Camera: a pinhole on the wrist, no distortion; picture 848 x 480 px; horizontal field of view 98.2 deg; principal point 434.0 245.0 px. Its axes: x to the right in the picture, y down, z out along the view. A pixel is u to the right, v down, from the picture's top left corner.
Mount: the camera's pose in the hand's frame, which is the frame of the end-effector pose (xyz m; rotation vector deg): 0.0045 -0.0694 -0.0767 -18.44 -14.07 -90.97
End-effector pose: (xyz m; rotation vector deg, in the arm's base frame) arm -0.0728 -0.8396 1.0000 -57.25 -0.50 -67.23
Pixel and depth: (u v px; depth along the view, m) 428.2 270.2 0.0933
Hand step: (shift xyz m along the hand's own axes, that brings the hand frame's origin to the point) 0.0159 -0.0356 0.0097
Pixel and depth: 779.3 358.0 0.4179
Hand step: 0.1449 -0.2958 0.4473
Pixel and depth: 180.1 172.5 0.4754
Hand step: -0.0549 0.4090 0.2556
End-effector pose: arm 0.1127 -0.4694 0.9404 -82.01 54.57 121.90
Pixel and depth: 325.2 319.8 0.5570
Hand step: 0.1520 0.2755 0.3812
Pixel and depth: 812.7 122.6 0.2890
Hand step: -0.0840 -0.2425 0.3025
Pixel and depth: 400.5 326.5 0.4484
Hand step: 0.1290 0.1219 0.3240
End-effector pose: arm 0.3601 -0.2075 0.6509 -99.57 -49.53 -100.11
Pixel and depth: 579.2 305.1 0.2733
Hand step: 0.0610 -0.0765 0.2151
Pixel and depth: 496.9 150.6 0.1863
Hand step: -0.0341 -0.0318 0.1107
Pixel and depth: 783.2 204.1 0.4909
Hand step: -0.0361 -0.3313 0.5491
